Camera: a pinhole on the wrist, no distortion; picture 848 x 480 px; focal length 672.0 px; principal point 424.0 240.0 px. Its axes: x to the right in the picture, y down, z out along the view. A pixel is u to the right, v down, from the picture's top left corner.
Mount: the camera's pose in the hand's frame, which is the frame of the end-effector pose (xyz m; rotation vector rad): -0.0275 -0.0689 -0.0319 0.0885 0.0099 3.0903
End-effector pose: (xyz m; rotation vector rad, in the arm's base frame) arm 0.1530 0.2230 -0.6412 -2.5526 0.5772 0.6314
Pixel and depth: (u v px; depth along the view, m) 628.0 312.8 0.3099
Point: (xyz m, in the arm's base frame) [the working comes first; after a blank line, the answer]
In the camera's frame: 0.0941 0.0336 0.3099

0.0217 0.4748 -0.7819
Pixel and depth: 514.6 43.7 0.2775
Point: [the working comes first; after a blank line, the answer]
In the camera's frame: 0.0374 -0.0811 0.2775

0.0280 0.3485 -0.8193
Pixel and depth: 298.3 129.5 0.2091
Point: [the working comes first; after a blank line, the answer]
In the camera's frame: -0.0391 -0.0344 0.2091

0.1332 0.3332 -0.7818
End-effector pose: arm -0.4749 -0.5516 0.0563 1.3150 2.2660 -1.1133
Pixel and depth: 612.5 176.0 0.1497
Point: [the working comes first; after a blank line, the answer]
In the camera's frame: 0.0420 -0.0143 0.1497

-0.5003 -0.6918 0.0373
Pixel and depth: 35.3 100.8 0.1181
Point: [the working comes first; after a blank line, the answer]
In the camera's frame: -0.0683 -0.0245 0.1181

-0.5505 -0.5964 -0.0035
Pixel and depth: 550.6 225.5 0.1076
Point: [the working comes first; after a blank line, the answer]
In the camera's frame: 0.0203 -0.0023 0.1076

-0.5161 -0.6521 0.0610
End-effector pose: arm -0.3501 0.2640 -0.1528 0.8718 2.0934 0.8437
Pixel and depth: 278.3 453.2 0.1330
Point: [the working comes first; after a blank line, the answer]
In the camera's frame: -0.0288 0.0422 0.1330

-0.3101 0.2355 -0.2944
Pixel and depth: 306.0 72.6 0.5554
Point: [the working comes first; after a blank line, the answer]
In the camera's frame: -0.0975 -0.1384 0.5554

0.0228 0.5354 -0.4169
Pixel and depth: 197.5 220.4 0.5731
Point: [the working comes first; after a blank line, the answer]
In the camera's frame: -0.1932 -0.0167 0.5731

-0.0538 0.5387 -0.5525
